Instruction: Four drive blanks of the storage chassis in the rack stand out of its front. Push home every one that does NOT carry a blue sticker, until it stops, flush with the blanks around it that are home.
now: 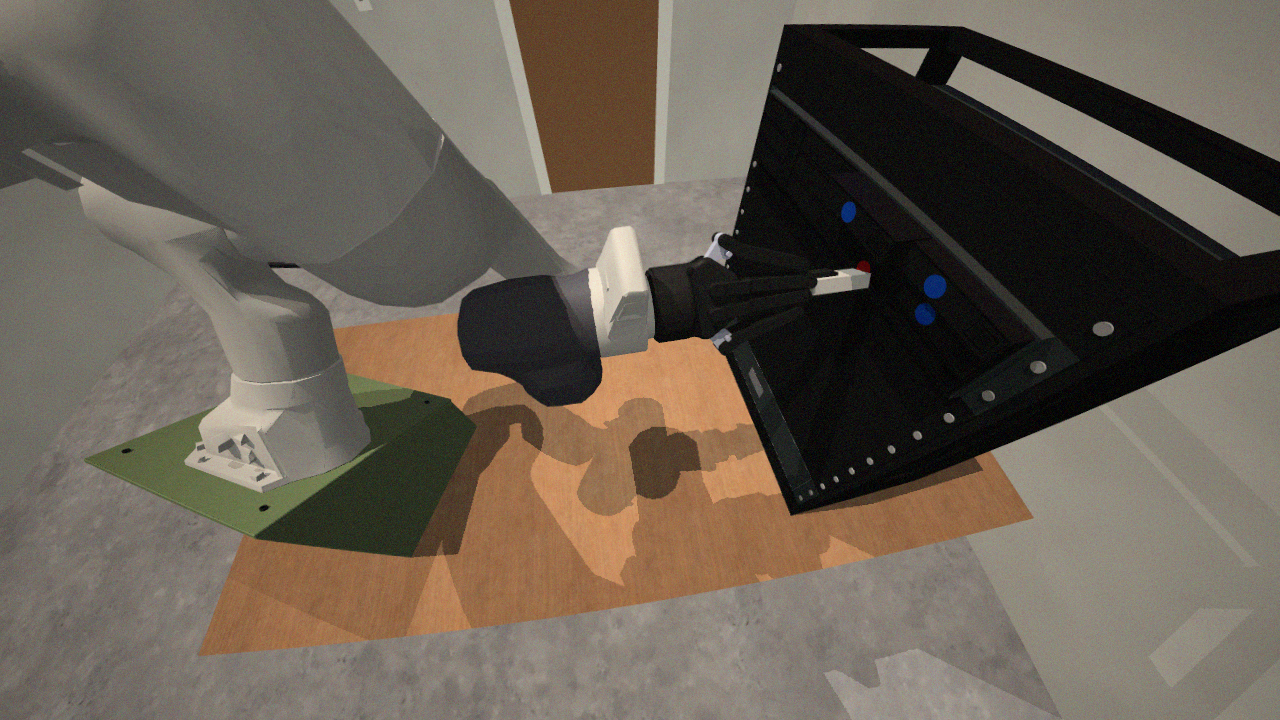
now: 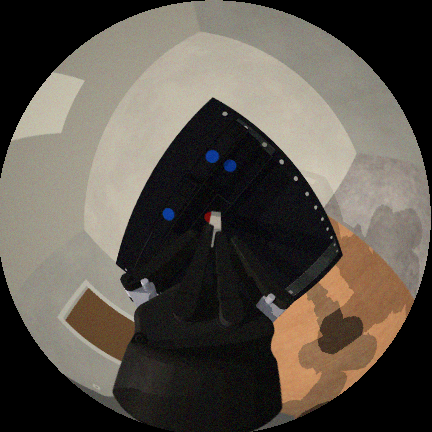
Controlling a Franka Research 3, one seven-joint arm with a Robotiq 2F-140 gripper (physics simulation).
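Observation:
The black storage chassis sits in the rack point(image 1: 1056, 223) point(image 2: 313, 270), its dark front facing my gripper. Three blue stickers mark blanks: one sticker point(image 1: 848, 211) point(image 2: 168, 214) is apart from the others, and two stickers, one point(image 1: 934, 286) point(image 2: 212, 156) and another point(image 1: 924, 314) point(image 2: 230, 165), are close together. A red sticker point(image 1: 862, 267) point(image 2: 208, 217) shows right beside my fingertips, partly covered by them. My gripper point(image 1: 841, 281) point(image 2: 214, 218) is shut and empty, its pale tips at the chassis front. Contact and how far each dark blank stands out cannot be told.
The rack stands on a wooden table top point(image 1: 554, 591) point(image 2: 295, 350). Screw heads line the rack's side edge, and black bars rise behind its top. The arm's base is on a green plate point(image 1: 358, 519). A brown door point(image 1: 586, 98) point(image 2: 100, 320) is in the wall behind.

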